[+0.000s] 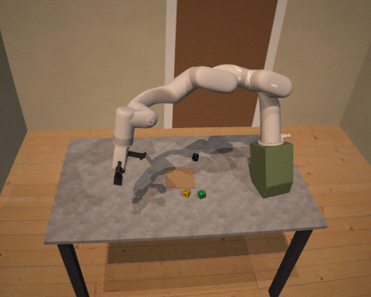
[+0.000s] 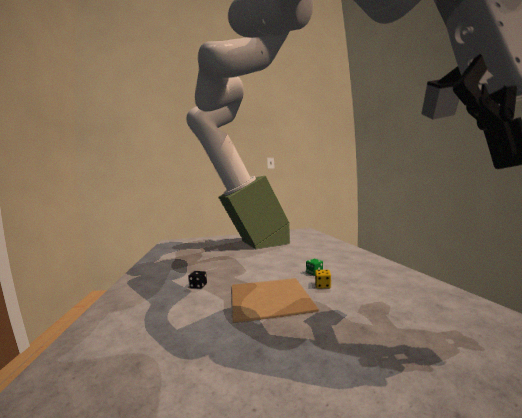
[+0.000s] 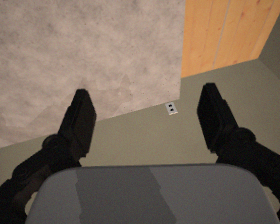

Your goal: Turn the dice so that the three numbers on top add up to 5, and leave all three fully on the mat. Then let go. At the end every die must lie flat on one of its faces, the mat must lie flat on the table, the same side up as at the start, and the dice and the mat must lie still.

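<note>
Now: the black die 38 cm behind my hand, 34 cm to the right of it and 22 cm below it. From my hand the other things lie so: tan mat: 29 cm behind, 23 cm below, 21 cm to the right; green die: 37 cm behind, 22 cm below, 7 cm to the right; yellow die: 29 cm behind, 22 cm below, 9 cm to the right.
</note>
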